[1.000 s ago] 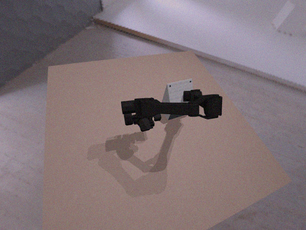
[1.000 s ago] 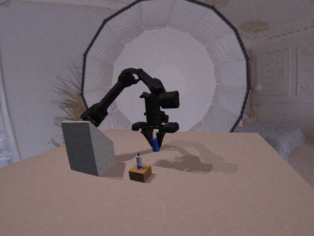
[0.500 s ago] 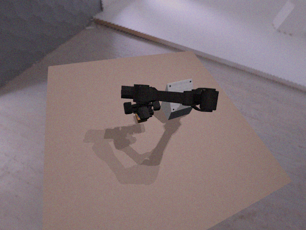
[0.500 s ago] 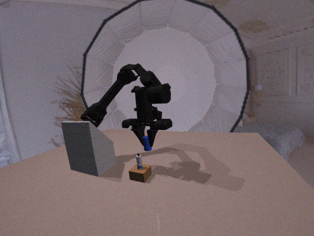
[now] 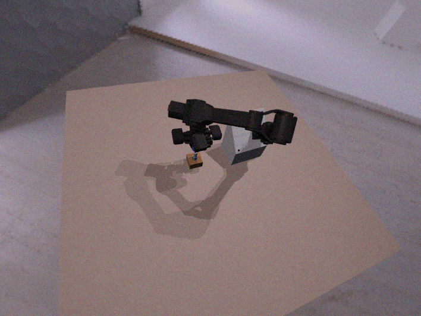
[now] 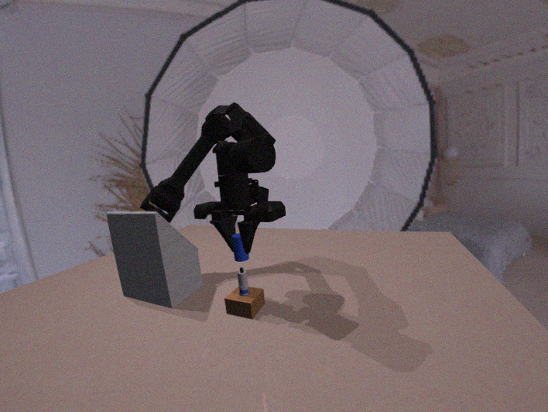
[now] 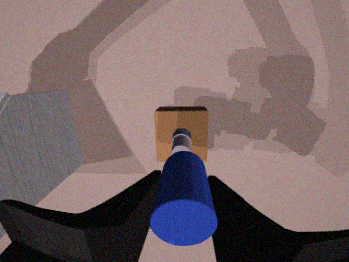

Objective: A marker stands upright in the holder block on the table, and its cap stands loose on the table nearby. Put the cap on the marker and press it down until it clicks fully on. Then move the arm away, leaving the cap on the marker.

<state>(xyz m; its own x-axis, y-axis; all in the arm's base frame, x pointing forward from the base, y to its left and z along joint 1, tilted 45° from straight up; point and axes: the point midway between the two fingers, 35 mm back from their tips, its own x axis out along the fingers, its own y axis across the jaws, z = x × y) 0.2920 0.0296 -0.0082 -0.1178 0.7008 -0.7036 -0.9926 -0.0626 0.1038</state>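
The brown holder block lies 11 cm below my gripper tip. From my gripper tip the other things lie so: blue cap: 1 cm above.
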